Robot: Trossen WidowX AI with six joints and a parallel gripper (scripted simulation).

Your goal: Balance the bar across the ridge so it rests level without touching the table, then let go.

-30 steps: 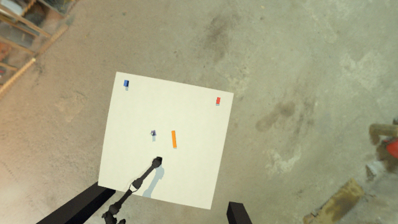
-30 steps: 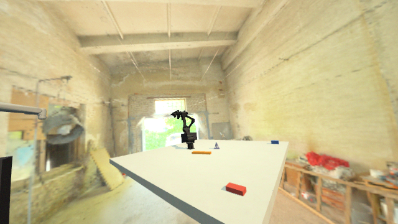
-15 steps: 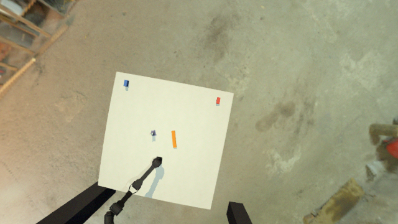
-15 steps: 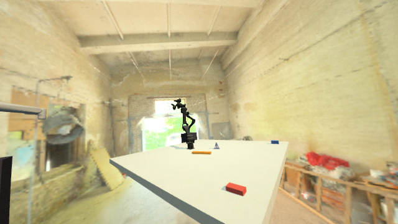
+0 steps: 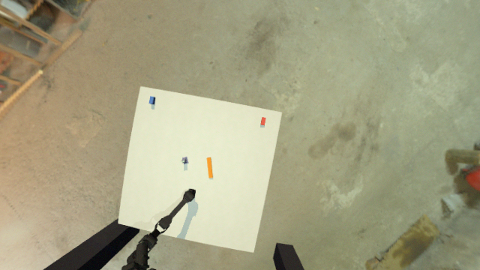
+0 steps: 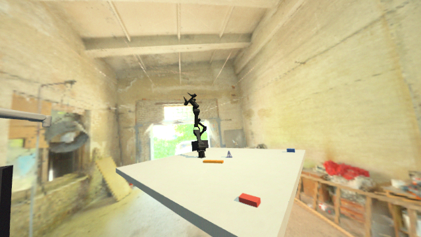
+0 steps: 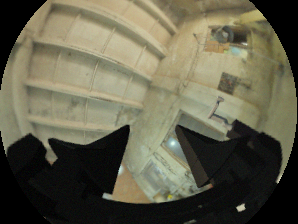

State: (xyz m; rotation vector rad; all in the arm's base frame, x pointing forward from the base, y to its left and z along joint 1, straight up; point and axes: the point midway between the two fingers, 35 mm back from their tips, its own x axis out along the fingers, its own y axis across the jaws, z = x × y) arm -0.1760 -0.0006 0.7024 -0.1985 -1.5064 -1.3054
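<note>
Now: gripper tip 72 cm above the orange bar, 44 cm short of it and 10 cm to the left of it. Round my gripper tip: red block 93 cm ahead, 72 cm below, 48 cm to the right; blue block 93 cm ahead, 71 cm below, 52 cm to the left.
</note>
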